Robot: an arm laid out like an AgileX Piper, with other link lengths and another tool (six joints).
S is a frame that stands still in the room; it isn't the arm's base.
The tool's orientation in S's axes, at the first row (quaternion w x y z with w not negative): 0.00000 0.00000 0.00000 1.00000
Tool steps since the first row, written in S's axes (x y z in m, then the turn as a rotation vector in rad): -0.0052 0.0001 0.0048 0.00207 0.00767 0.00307; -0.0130 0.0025 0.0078 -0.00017 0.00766 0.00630; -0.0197 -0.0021 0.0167 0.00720 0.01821 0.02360; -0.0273 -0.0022 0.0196 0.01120 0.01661 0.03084; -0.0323 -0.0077 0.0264 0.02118 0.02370 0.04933; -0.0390 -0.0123 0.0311 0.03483 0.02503 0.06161
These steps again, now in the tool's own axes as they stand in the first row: 0.0052 -0.0001 0.0048 -0.00207 -0.00767 0.00307; 0.0130 -0.0025 0.0078 0.00017 -0.00766 0.00630; 0.0197 0.0021 0.0167 -0.00720 -0.01821 0.02360; 0.0273 0.0022 0.0196 -0.01120 -0.01661 0.03084; 0.0323 0.0077 0.0264 -0.02118 -0.02370 0.04933; 0.0390 0.0123 0.0311 -0.03483 -0.02503 0.06161
